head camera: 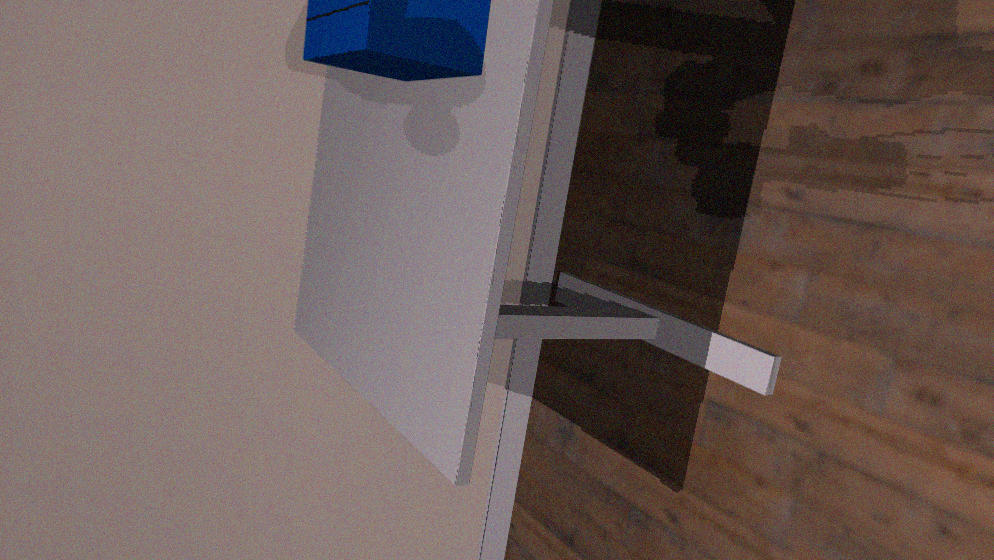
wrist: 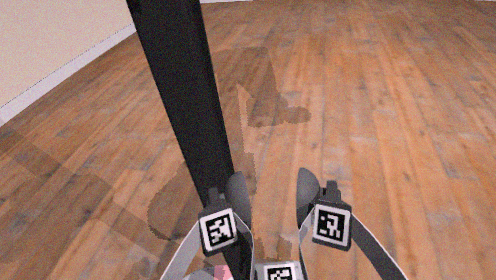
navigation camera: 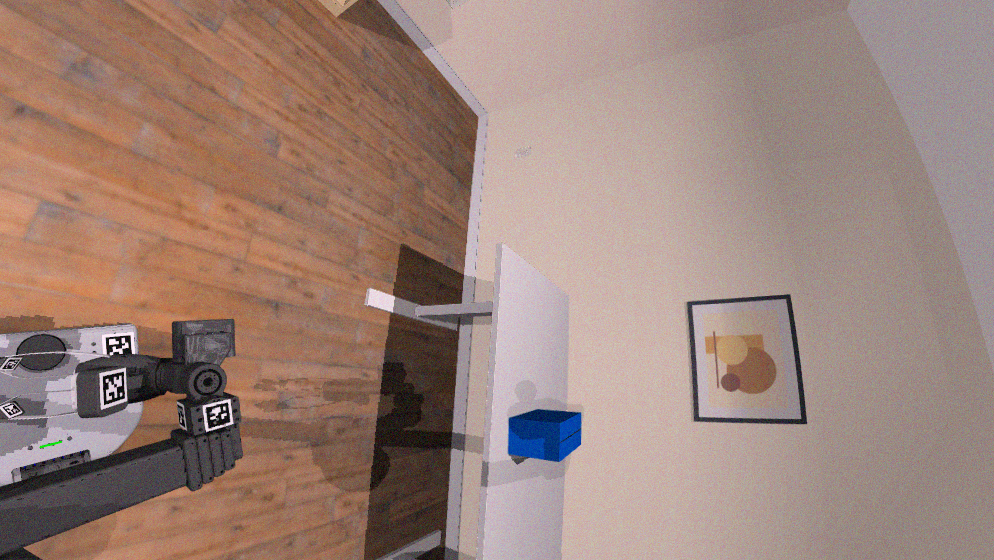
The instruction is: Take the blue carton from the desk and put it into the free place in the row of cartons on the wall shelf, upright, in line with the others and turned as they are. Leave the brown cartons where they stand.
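Places are measured from the robot's base along level axes (x back, y right, z up), in millimetres.
Pixels of known places: gripper, fingertip midpoint: [wrist: 271,189]; robot's base, origin of the base link: [navigation camera: 42,350].
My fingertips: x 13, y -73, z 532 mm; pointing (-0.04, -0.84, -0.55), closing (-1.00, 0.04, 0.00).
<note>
Ahead of a thing's pixels: the offset from my fingertips to its middle. "*": to the spot under its first point. Level surfaces: height alone.
The blue carton @[dz +278, dx +435, dy +1155 mm] [head camera: 399,34] [navigation camera: 534,439] stands on the white desk @[dz +188 mm] [head camera: 396,229] [navigation camera: 521,333], against the beige wall side. In the head camera view the top edge of the picture cuts it off. My gripper [wrist: 271,189] is open in the wrist view, with bare floor showing between its two fingertips. It is apart from the desk and the carton. In the navigation view the wrist is over the floor to the left of the desk; the fingertips cannot be made out there. The wall shelf's row and the brown cartons do not show in these views.
The desk's pale leg and foot [head camera: 740,361] [navigation camera: 380,299] reach out over the wooden floor. A framed picture [navigation camera: 747,358] hangs on the wall. A pale wooden corner @[* dz -469, dx -1473, dy +909 mm] [navigation camera: 338,5] shows at the navigation view's top edge. A black bar [wrist: 175,90] runs beside the gripper.
</note>
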